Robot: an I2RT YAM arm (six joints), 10 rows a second.
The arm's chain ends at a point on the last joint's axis. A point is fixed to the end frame.
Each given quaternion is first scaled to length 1.
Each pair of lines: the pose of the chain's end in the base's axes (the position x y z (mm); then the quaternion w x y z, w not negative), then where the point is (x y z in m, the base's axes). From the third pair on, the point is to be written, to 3 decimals.
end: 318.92, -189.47, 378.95, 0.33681, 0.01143, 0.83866, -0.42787
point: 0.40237 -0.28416 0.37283
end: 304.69, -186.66, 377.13, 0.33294, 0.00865, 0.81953, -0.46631
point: 0.38575 -0.28357 0.37919
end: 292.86, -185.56, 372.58, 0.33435, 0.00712, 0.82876, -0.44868
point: 0.375 -0.281 0.371
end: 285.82, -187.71, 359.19, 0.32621, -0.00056, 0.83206, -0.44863
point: 0.369 -0.283 0.356
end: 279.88, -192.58, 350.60, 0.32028, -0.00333, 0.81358, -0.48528
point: 0.361 -0.290 0.355
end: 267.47, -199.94, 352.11, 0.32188, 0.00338, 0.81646, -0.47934
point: 0.348 -0.298 0.355
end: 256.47, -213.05, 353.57, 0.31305, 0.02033, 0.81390, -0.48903
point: 0.332 -0.314 0.358
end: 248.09, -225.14, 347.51, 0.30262, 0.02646, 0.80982, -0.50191
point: 0.321 -0.328 0.353
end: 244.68, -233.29, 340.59, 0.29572, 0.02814, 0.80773, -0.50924
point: 0.316 -0.337 0.347
